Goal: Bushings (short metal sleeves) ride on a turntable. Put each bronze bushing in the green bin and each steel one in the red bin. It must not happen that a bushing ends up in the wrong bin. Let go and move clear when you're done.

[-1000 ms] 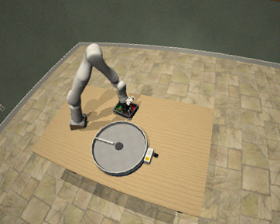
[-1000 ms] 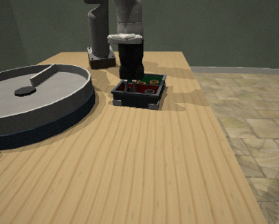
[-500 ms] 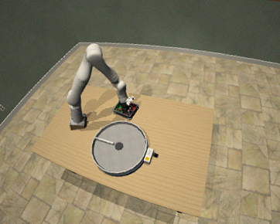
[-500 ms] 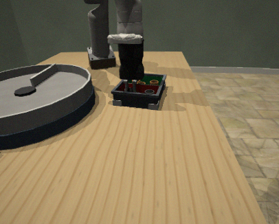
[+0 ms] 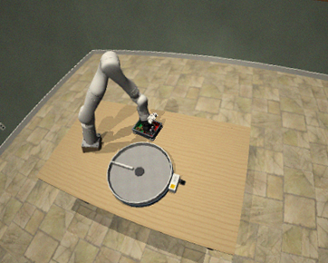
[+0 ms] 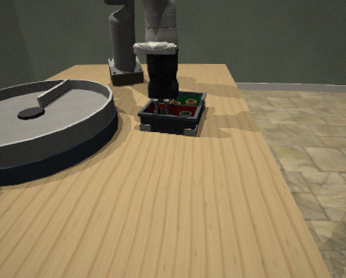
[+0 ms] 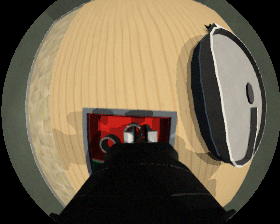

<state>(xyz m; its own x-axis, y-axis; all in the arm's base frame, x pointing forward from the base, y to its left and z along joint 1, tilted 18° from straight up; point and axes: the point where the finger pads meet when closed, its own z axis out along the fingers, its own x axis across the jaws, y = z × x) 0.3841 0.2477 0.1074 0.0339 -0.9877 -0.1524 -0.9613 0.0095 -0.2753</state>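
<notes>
Now: hand 6 cm past the bin and 2 cm to the right of it. From my hand the other things lie so: grey turntable 9 cm ahead, 32 cm to the right, 2 cm above.
</notes>
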